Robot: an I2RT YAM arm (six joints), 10 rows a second.
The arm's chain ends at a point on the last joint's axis. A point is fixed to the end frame.
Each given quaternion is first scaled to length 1.
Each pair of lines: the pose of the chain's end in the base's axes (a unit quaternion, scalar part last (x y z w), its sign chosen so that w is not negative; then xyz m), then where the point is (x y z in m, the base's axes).
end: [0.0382, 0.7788, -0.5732, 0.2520, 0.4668, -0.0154, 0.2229]
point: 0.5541 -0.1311 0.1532
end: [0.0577, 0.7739, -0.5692, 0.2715, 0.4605, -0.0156, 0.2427]
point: 0.5508 -0.1312 0.1769
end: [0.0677, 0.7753, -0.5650, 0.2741, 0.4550, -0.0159, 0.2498]
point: 0.5452 -0.1316 0.1838
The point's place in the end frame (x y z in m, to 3 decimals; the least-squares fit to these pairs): -0.019 0.052 0.151
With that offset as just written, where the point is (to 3 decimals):
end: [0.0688, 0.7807, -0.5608, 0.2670, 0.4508, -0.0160, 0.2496]
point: 0.539 -0.131 0.181
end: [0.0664, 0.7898, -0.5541, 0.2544, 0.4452, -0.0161, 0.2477]
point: 0.531 -0.130 0.174
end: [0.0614, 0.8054, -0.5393, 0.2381, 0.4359, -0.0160, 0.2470]
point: 0.519 -0.127 0.166
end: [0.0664, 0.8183, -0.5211, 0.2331, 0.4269, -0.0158, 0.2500]
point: 0.509 -0.123 0.163
